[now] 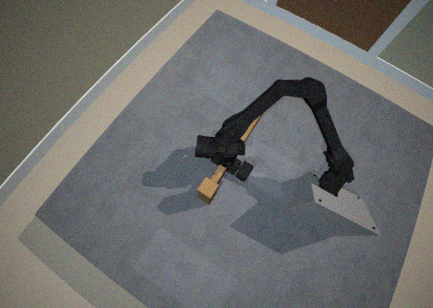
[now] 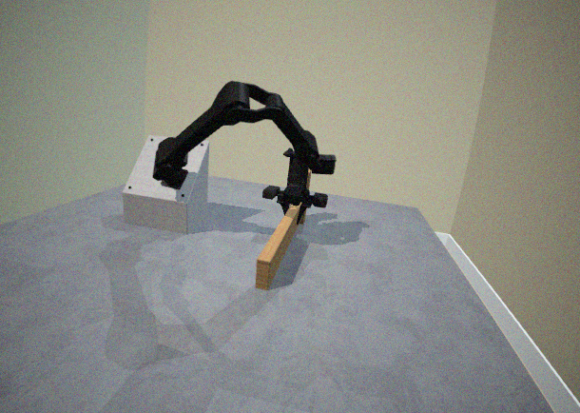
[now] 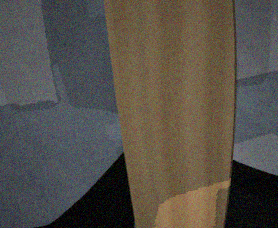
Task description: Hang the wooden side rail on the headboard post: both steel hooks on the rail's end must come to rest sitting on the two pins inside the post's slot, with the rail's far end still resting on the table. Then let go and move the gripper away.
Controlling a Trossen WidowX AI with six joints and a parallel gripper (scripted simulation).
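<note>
My gripper tip is now 120 mm to the right of the wooden headboard post and 50 mm below it.
</note>
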